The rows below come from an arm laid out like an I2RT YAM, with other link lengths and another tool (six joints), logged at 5 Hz.
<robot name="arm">
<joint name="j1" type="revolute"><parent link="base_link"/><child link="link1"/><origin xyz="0 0 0.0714"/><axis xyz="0 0 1"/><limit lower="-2.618" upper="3.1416"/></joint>
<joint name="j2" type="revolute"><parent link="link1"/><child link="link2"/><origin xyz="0.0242 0.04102 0.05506"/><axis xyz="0 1 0"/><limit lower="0" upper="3.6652"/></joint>
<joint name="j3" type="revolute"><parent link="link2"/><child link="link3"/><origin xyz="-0.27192 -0.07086 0"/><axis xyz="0 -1 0"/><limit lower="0" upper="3.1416"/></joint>
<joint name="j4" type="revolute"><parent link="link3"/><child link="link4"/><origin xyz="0.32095 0.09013 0.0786"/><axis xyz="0 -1 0"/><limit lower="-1.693" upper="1.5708"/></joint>
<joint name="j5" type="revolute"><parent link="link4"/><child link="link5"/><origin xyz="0.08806 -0.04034 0.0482"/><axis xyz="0 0 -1"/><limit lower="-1.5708" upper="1.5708"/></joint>
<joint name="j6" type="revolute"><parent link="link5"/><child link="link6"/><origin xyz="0.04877 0 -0.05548"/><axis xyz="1 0 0"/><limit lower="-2.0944" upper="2.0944"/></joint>
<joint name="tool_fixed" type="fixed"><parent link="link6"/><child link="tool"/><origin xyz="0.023 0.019 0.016" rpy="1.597 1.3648 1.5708"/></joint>
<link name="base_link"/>
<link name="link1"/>
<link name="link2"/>
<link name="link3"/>
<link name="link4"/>
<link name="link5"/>
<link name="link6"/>
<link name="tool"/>
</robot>
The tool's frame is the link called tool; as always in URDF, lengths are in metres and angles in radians.
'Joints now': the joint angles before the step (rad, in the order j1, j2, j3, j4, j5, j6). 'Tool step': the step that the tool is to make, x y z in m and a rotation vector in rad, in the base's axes. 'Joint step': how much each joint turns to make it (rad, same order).
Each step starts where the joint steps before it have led.
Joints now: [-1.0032, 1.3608, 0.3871, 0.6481, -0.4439, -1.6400]
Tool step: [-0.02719, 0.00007, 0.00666, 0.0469, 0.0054, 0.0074]
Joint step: [-0.0855, -0.1052, -0.0291, -0.1270, -0.0937, -0.0162]
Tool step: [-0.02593, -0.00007, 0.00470, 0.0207, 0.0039, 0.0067]
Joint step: [-0.0873, -0.0863, -0.0239, -0.1036, -0.0887, -0.0377]
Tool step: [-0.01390, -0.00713, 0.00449, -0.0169, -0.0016, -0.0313]
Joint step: [-0.0529, -0.0248, -0.0019, -0.0160, -0.0179, -0.0160]
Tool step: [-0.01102, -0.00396, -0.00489, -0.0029, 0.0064, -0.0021]
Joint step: [-0.0425, 0.0121, -0.0044, -0.0005, -0.0341, -0.0289]
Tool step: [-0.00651, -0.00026, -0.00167, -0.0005, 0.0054, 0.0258]
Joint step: [-0.0262, 0.0005, 0.0021, -0.0253, -0.0448, -0.0352]
